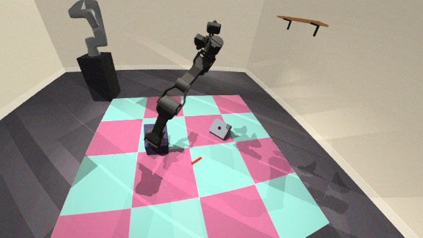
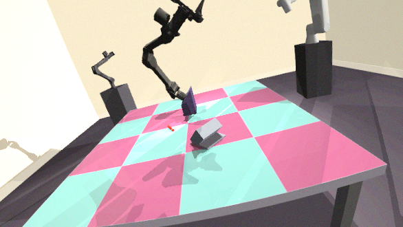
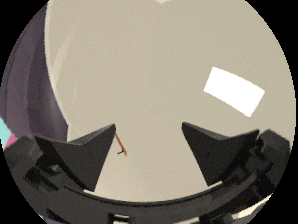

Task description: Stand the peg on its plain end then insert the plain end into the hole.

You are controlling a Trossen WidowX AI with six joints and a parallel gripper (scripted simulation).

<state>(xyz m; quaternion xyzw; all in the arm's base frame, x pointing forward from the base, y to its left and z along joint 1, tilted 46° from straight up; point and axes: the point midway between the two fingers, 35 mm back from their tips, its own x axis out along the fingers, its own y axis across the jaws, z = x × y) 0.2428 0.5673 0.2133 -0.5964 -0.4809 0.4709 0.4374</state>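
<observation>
My gripper tip is now 40 mm past the red peg, 330 mm to the left of it and 660 mm above it. The rest, counted from my gripper tip: sloped grey panel: 130 mm ahead, 100 mm to the right, 630 mm below.
</observation>
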